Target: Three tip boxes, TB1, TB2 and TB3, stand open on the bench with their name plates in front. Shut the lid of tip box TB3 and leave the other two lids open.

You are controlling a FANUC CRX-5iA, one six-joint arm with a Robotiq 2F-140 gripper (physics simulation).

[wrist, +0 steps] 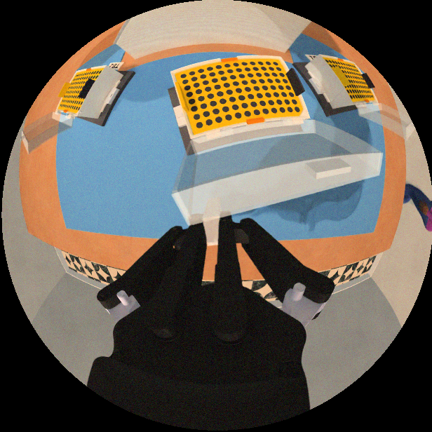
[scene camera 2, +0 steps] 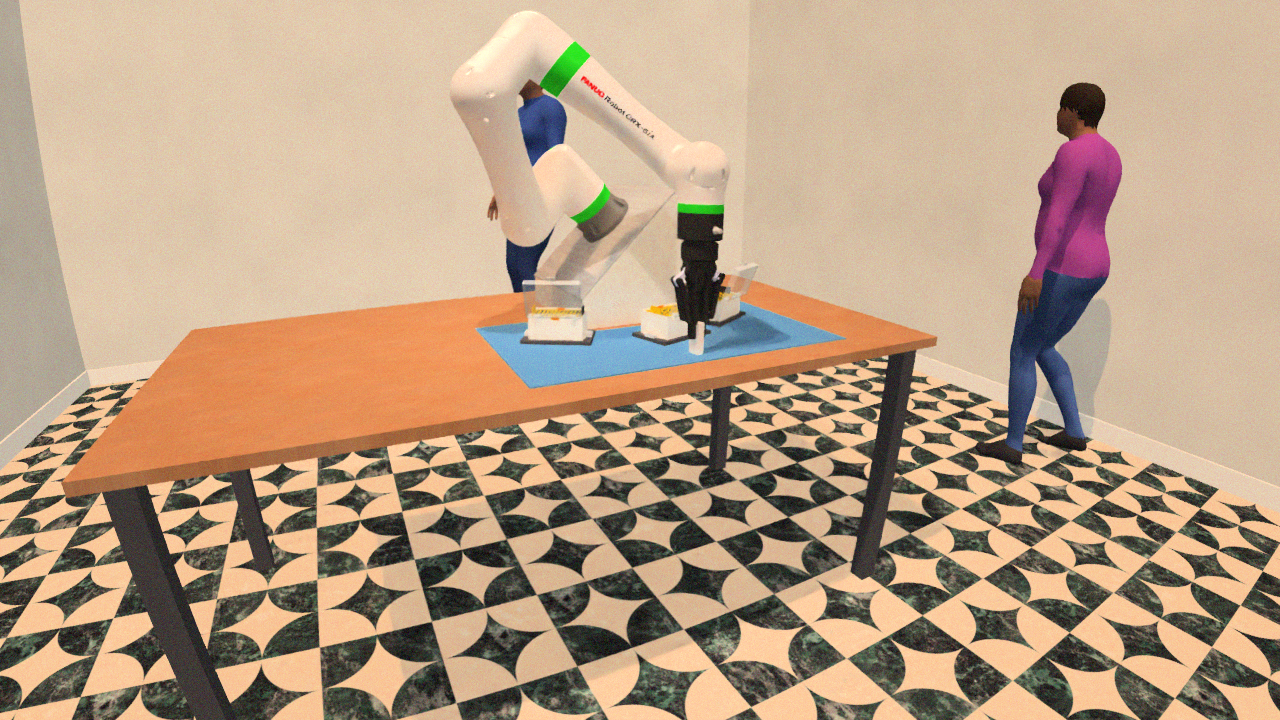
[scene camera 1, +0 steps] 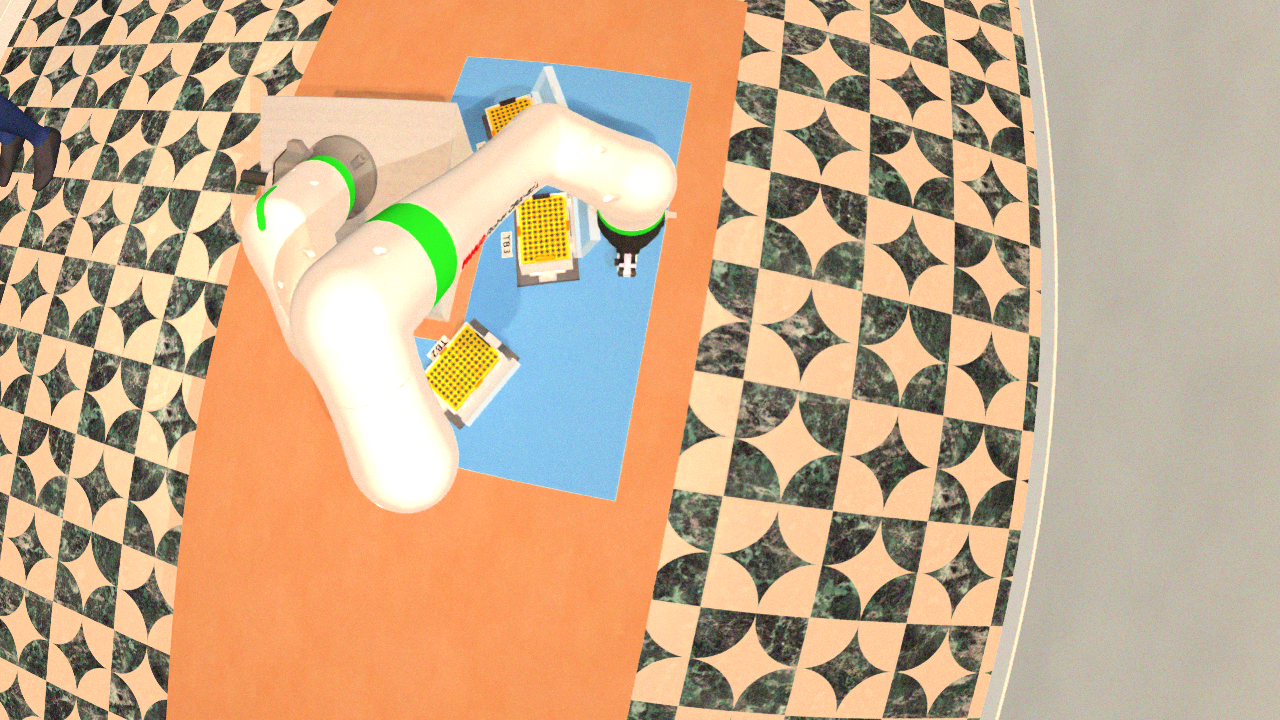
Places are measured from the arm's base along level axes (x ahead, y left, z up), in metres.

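Pixels of known places: gripper, between the fingertips: (scene camera 2: pixel 695 354); arm's base, origin of its link: (scene camera 2: pixel 607 221) (scene camera 1: pixel 338 176).
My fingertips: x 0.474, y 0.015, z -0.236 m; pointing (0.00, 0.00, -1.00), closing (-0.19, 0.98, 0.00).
Observation:
For each thing: its top centre in the pictures, then the offset to it from my fingertips. "spot": a spot on its surface instead. Level surfaces: height alone.
- Tip box TB3, centre of its top: (scene camera 1: pixel 535 227) (scene camera 2: pixel 669 306) dy +0.014, dx -0.156, dz +0.069 m
- blue mat, height of its surface: dz +0.003 m
- orange bench, height of its surface: dz -0.001 m
- TB1's raised lid, centre of its top: (scene camera 1: pixel 548 91) (scene camera 2: pixel 741 261) dy +0.234, dx -0.195, dz +0.156 m
- TB2's raised lid, a spot on its surface: (scene camera 2: pixel 552 293) spot: dy -0.267, dx -0.138, dz +0.123 m
Tip box TB3 (scene camera 1: pixel 544 229) (scene camera 2: pixel 660 324) (wrist: pixel 240 95), a white box with a yellow tip rack, stands between the other two. Its clear lid (scene camera 1: pixel 586 234) (wrist: pixel 280 175) is open, tilted back on the side away from its name plate (scene camera 1: pixel 505 244). TB2 (scene camera 1: pixel 462 365) (scene camera 2: pixel 556 325) (wrist: pixel 82 90) and TB1 (scene camera 1: pixel 510 114) (scene camera 2: pixel 726 308) (wrist: pixel 347 80) are open too. My gripper (scene camera 1: pixel 626 265) (scene camera 2: pixel 696 340) (wrist: pixel 215 207) is shut and empty, low over the mat behind TB3's lid. Its tips overlap the lid's edge in the wrist view; contact cannot be told.
The boxes stand on a blue mat (scene camera 1: pixel 554 438) (scene camera 2: pixel 554 367) (wrist: pixel 100 175) on the orange bench (scene camera 1: pixel 402 608) (scene camera 2: pixel 295 376). TB1's raised lid (scene camera 1: pixel 550 86) (scene camera 2: pixel 742 279) and TB2's raised lid (scene camera 2: pixel 552 293) flank TB3. My arm (scene camera 1: pixel 483 188) passes above the boxes. Two people stand beyond the bench.

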